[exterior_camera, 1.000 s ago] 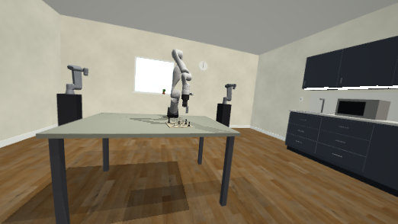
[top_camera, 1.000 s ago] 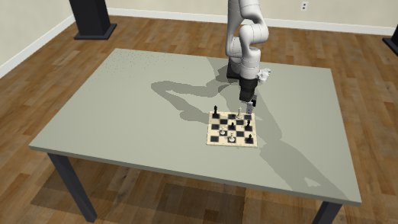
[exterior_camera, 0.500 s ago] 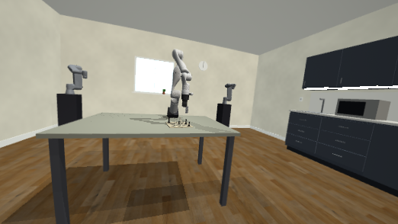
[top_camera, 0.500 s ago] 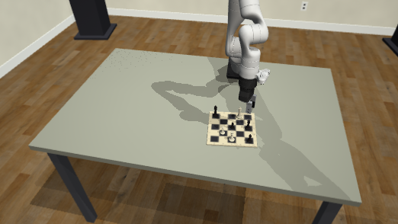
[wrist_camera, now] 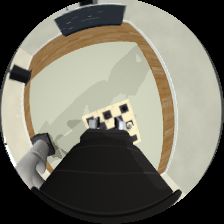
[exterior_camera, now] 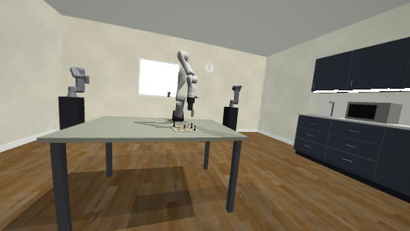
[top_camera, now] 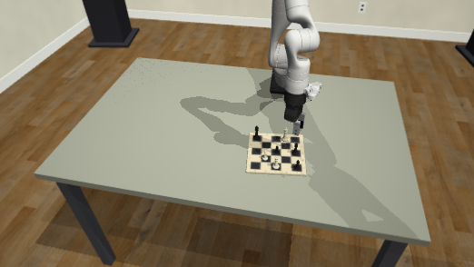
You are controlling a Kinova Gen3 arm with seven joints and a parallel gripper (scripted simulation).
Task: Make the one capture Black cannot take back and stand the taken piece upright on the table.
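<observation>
Now: hand 7 cm to the left of the chessboard and 13 cm above it.
</observation>
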